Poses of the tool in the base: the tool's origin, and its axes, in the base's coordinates. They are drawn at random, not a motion.
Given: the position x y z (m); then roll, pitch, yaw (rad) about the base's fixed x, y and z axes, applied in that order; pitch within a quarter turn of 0, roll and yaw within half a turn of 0.
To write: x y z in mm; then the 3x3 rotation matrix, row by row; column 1 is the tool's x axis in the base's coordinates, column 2 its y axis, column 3 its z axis. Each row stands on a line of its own. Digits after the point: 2 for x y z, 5 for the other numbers.
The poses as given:
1: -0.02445, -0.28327, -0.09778, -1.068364, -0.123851, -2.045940
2: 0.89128, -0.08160, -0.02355, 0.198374, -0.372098, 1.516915
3: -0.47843, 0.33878, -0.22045, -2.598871, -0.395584, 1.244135
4: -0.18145, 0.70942, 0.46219, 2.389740, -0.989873, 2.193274
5: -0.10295, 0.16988, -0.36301, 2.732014, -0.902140, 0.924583
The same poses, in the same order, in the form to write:
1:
-24.45, -283.27, -97.78
-0.45396, 0.37869, 0.80655
-0.88242, -0.31657, -0.34803
0.12353, -0.86970, 0.47787

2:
891.28, -81.60, -23.55
0.05017, -0.98282, 0.17759
0.93021, -0.01875, -0.36654
0.36357, 0.18359, 0.91330

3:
-478.43, 338.78, -220.45
0.29610, 0.87489, -0.38327
0.87397, -0.08628, 0.47825
0.38535, -0.47658, -0.79018

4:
-181.45, 709.42, 462.19
-0.31998, 0.92632, 0.19888
0.44586, -0.03799, 0.89430
0.83596, 0.37482, -0.40085

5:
-102.95, 169.88, -363.01
0.37330, 0.54418, 0.75134
0.49494, -0.80183, 0.33483
0.78466, 0.24687, -0.56866

